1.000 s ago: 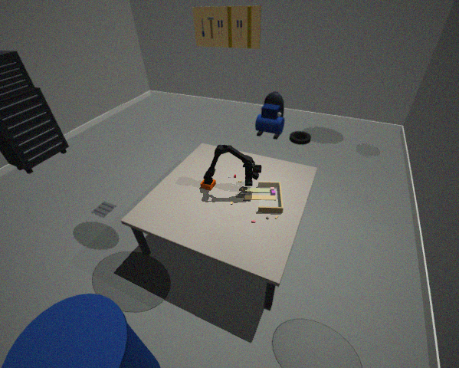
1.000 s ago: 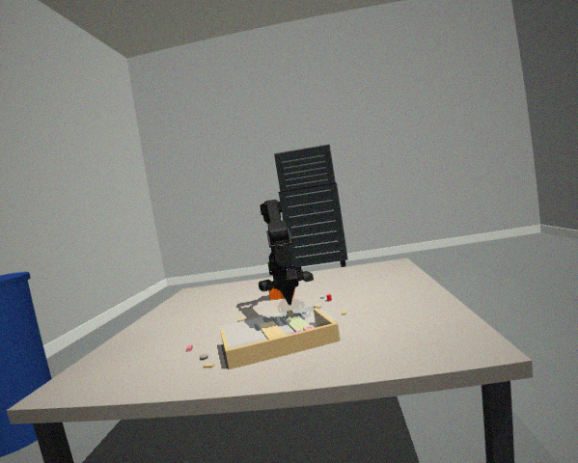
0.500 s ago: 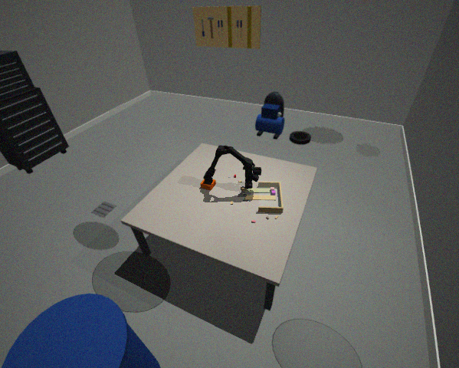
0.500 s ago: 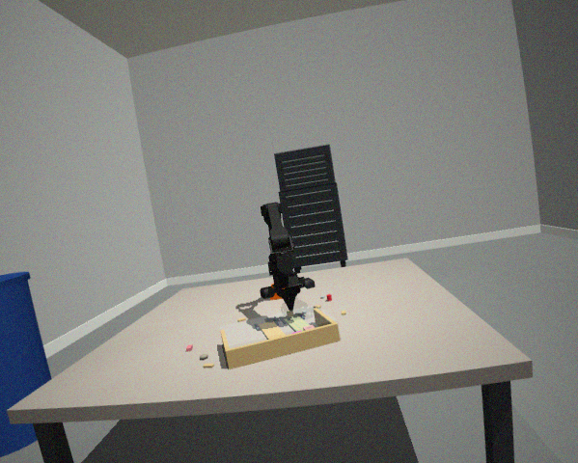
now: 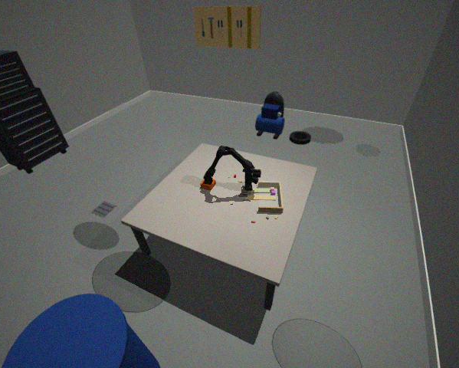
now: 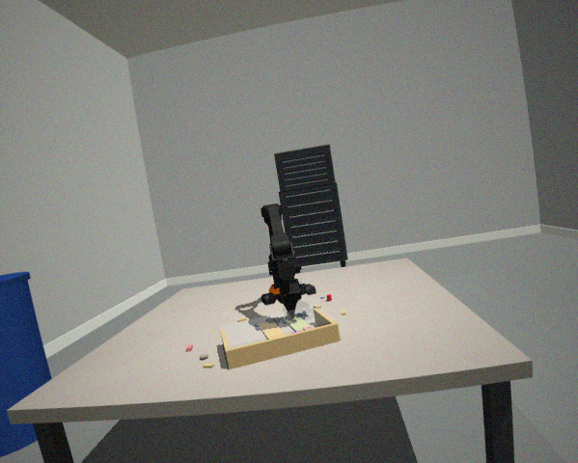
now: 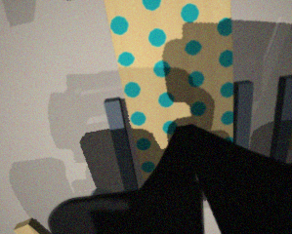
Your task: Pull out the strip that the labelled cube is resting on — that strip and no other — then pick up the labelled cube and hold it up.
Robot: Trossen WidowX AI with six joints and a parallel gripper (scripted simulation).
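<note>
The pink cube marked e is 21 cm ahead of my gripper tip, 3 cm to the left of it and 1 cm above it.
</note>
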